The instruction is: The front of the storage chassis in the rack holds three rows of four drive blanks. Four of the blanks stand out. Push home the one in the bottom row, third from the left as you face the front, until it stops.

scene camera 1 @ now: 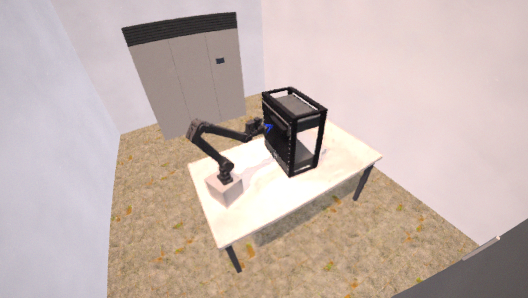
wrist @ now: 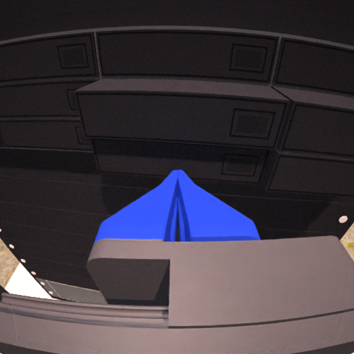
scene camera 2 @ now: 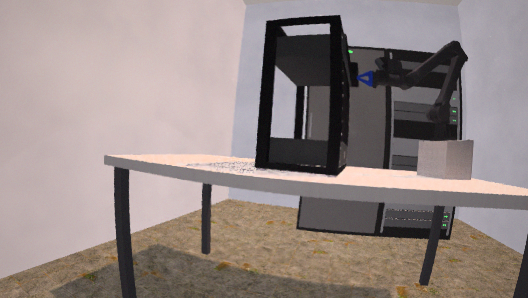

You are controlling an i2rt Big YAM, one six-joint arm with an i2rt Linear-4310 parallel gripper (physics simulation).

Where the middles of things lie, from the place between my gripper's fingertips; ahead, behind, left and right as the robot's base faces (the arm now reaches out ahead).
The black rack point(scene camera 2: 321, 59) lies 18 cm ahead of my hand, 1 cm to the left of it and 14 cm below it.
